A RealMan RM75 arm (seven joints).
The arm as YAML. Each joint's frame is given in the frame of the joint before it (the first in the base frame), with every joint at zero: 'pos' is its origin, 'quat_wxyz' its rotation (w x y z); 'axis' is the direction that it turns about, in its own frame. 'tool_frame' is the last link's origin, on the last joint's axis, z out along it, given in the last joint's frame.
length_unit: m
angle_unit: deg
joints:
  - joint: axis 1
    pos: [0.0, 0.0, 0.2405]
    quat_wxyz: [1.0, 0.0, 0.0, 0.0]
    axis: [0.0, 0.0, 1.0]
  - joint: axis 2
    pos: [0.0, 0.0, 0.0]
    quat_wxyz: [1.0, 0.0, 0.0, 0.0]
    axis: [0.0, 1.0, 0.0]
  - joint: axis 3
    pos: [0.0, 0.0, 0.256]
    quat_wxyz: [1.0, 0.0, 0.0, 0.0]
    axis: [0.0, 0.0, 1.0]
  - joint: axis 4
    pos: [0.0, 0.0, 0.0]
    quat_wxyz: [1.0, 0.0, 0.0, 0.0]
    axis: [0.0, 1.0, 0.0]
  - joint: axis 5
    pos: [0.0, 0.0, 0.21]
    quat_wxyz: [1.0, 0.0, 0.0, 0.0]
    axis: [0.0, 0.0, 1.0]
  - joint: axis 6
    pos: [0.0, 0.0, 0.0]
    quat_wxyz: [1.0, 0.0, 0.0, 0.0]
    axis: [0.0, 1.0, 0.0]
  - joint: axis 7
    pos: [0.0, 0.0, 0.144]
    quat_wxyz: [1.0, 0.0, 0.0, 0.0]
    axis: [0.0, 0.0, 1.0]
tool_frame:
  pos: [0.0, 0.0, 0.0]
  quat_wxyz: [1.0, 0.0, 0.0, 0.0]
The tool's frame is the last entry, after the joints.
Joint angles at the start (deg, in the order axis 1, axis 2, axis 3, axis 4, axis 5, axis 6, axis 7): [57.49 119.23 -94.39 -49.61 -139.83 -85.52 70.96]
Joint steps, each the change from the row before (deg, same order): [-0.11 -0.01 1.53 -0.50 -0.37 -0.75 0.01]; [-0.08 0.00 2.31 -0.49 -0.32 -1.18 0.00]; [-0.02 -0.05 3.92 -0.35 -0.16 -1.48 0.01]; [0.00 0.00 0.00 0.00 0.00 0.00 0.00]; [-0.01 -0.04 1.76 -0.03 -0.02 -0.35 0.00]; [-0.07 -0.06 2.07 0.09 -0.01 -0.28 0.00]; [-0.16 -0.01 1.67 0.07 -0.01 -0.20 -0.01]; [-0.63 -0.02 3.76 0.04 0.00 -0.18 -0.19]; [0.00 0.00 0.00 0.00 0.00 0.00 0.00]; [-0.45 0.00 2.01 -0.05 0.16 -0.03 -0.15]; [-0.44 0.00 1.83 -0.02 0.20 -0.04 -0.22]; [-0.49 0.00 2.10 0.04 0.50 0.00 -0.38]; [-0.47 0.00 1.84 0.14 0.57 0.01 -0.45]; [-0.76 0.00 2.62 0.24 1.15 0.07 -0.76]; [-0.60 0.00 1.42 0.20 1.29 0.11 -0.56]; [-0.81 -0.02 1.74 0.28 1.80 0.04 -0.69]
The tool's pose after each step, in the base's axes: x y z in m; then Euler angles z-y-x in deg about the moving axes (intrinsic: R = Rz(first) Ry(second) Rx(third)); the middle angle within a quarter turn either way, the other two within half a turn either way. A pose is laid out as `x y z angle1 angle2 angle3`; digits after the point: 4 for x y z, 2 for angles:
0.1229 0.3641 -0.0789 51.86 -19.15 153.45
0.1209 0.3657 -0.0740 50.29 -18.81 154.61
0.1181 0.3691 -0.0664 47.32 -18.04 156.96
0.1181 0.3691 -0.0664 47.32 -18.04 156.96
0.1171 0.3712 -0.0631 45.95 -17.70 158.25
0.1169 0.3737 -0.0594 44.22 -17.31 159.81
0.1173 0.3754 -0.0567 42.75 -16.91 161.07
0.1197 0.3792 -0.0503 39.50 -15.93 164.13
0.1197 0.3792 -0.0503 39.50 -15.93 164.13
0.1213 0.3810 -0.0469 37.75 -15.21 165.90
0.1231 0.3824 -0.0439 36.21 -14.45 167.46
0.1247 0.3840 -0.0406 34.53 -13.29 169.32
0.1265 0.3850 -0.0379 33.09 -12.09 170.90
0.1292 0.3862 -0.0342 31.09 -10.04 173.29
0.1306 0.3863 -0.0325 29.92 -8.30 174.83
0.1325 0.3861 -0.0302 28.45 -5.95 176.73

